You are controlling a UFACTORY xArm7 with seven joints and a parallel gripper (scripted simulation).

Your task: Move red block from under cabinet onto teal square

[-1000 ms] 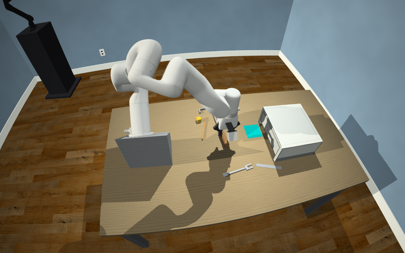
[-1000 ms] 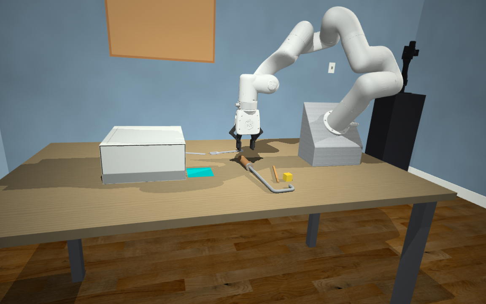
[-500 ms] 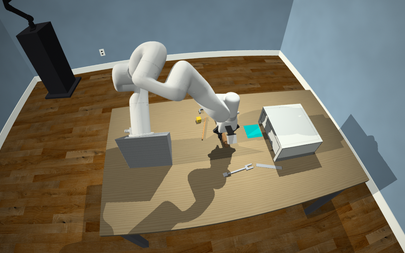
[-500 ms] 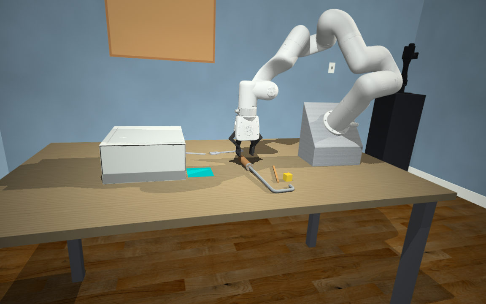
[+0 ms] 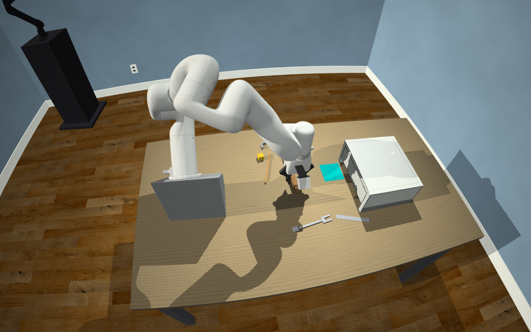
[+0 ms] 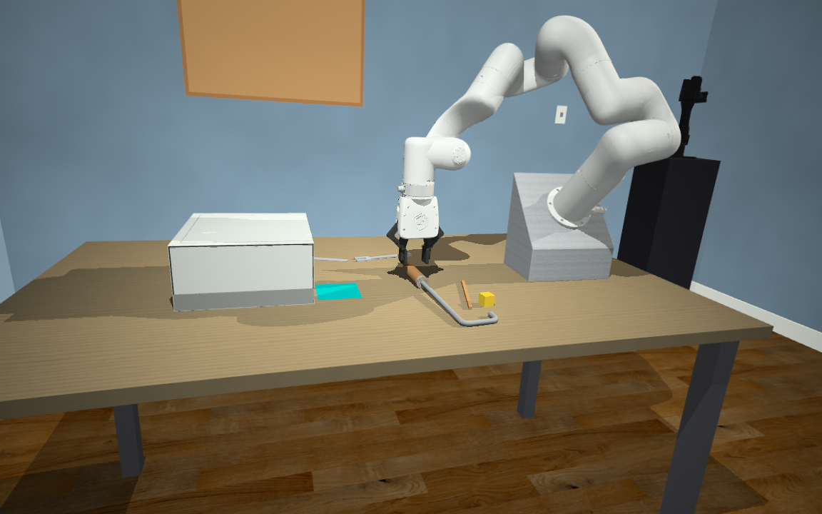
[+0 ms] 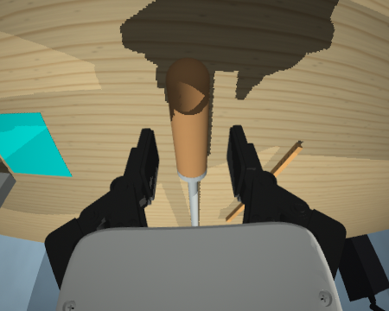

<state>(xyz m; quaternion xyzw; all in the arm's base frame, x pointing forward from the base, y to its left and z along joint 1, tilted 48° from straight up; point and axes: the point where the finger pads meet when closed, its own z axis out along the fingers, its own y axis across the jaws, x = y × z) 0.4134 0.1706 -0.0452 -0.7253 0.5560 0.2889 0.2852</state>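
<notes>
Now: hand 19 cm to the left of the grey forked tool, 6 cm short of it and 6 cm above it. The rest, counted from my hand: hooked tool with wooden handle 11 cm to the left, 6 cm behind, 5 cm below; teal square 19 cm ahead, 8 cm to the left, 6 cm below; thin wooden stick 11 cm behind, 10 cm to the left, 6 cm below.
</notes>
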